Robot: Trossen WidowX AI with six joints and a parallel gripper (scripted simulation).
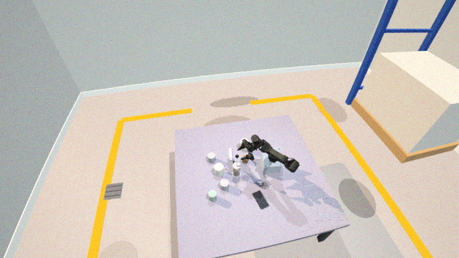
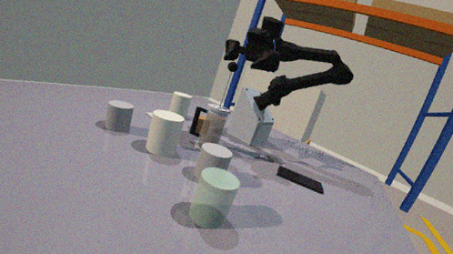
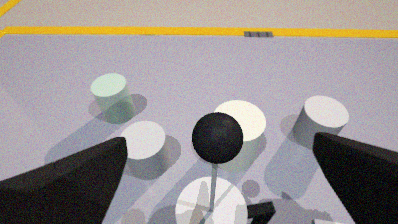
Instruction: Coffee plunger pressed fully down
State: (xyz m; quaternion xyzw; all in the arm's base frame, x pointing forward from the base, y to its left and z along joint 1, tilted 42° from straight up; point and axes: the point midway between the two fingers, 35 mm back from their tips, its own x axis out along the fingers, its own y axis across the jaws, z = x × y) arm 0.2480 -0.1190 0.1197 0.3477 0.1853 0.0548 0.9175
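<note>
Right now the coffee press is 20 mm ahead of my gripper tip, 20 mm to the right of it and 150 mm below it. The rest, counted from my gripper tip: black flat slab: 100 mm behind, 290 mm to the left, 270 mm below.
</note>
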